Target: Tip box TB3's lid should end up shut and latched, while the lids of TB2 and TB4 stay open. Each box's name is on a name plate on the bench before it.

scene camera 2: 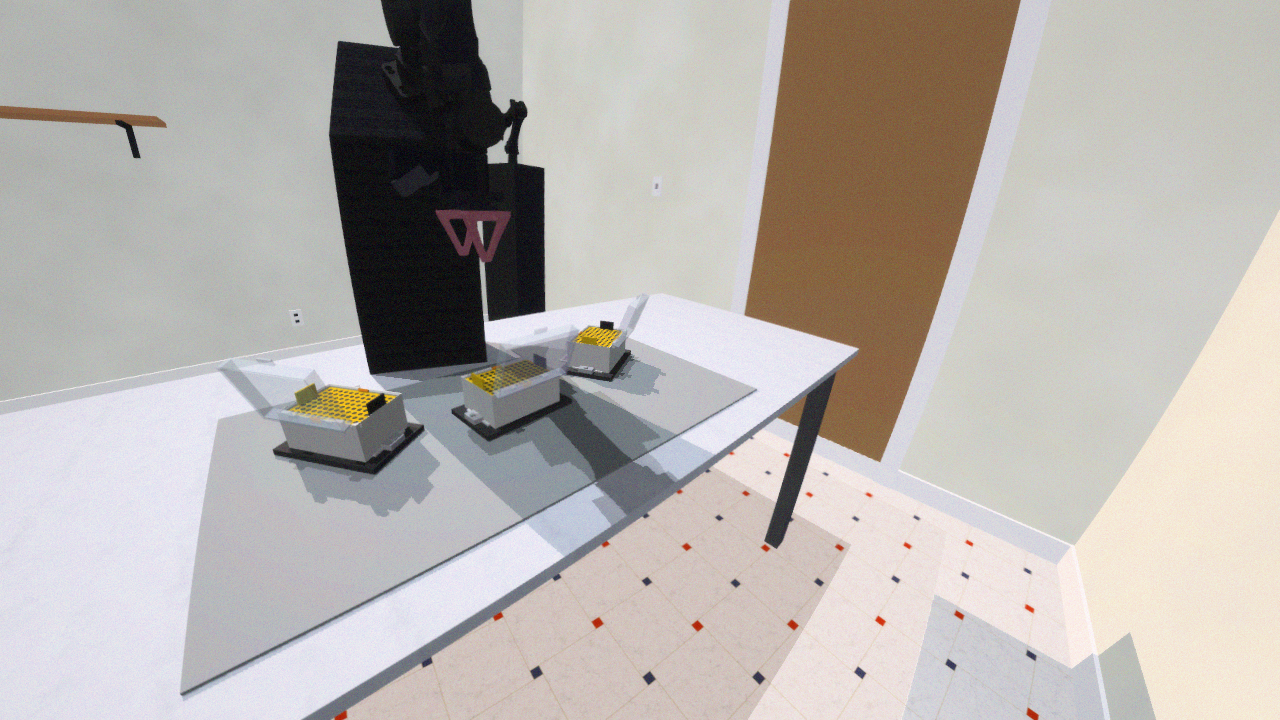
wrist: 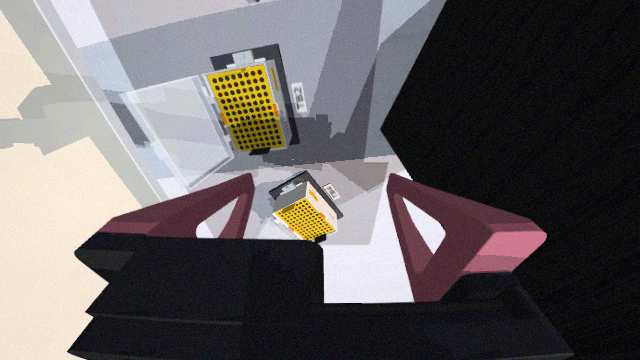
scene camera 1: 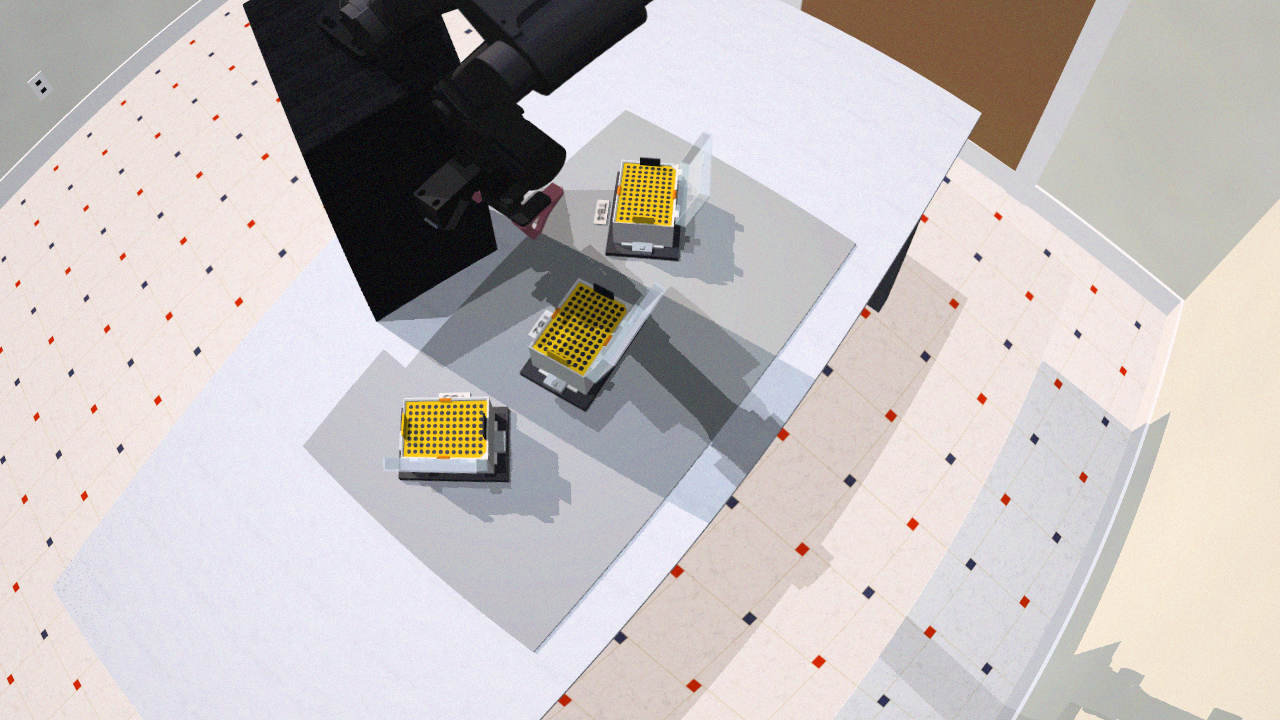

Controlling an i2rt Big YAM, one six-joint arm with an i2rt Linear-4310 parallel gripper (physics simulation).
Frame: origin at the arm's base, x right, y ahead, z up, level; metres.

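Seen in the pictures: gripper, fingertip midpoint: (scene camera 2: 474,258) (wrist: 320,180) (scene camera 1: 508,217).
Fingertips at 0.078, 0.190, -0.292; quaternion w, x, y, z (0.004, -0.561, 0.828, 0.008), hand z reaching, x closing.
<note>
Pixels of each thing's top centre, then the offset from my fingertips to it, as dx, dy, dz. "*": a spot on its surface instead. Level surfaces: height alone.
- Box TB3, surface spot: (scene camera 2: 384,429) * +0.208, +0.032, -0.191
- TB2, top centre: (scene camera 1: 580,320) (wrist: 245,117) (scene camera 2: 510,365) +0.036, +0.098, -0.147
- TB4, top centre: (scene camera 1: 646,186) (scene camera 2: 598,328) (wrist: 305,228) -0.201, +0.115, -0.147
- grey mat, surface height: dz -0.221
- white bench, surface height: dz -0.224
Box TB3 (scene camera 1: 444,428) (scene camera 2: 384,429) stands at the lower left in scene camera 1, its clear lid (scene camera 2: 268,385) open and leaning back. TB3 does not show in the wrist view. TB2 (scene camera 1: 580,328) (scene camera 2: 510,399) (wrist: 247,107) stands in the middle, its lid (scene camera 1: 633,326) (wrist: 175,130) open. TB4 (scene camera 1: 646,192) (scene camera 2: 597,351) (wrist: 306,217) stands farther off, its lid (scene camera 1: 698,179) (scene camera 2: 636,313) open. All three hold yellow racks with dark holes. My gripper (scene camera 1: 505,217) (scene camera 2: 475,256) (wrist: 320,180) is open and empty, high above the bench on the pedestal side of TB2 and TB4.
The boxes stand on a grey mat (scene camera 1: 537,573) (scene camera 2: 259,555) on the white bench (scene camera 1: 223,537) (scene camera 2: 71,501). The black pedestal (scene camera 1: 358,179) (scene camera 2: 411,295) (wrist: 525,125) rises close beside my gripper. A second black column (scene camera 2: 516,232) stands behind it.
</note>
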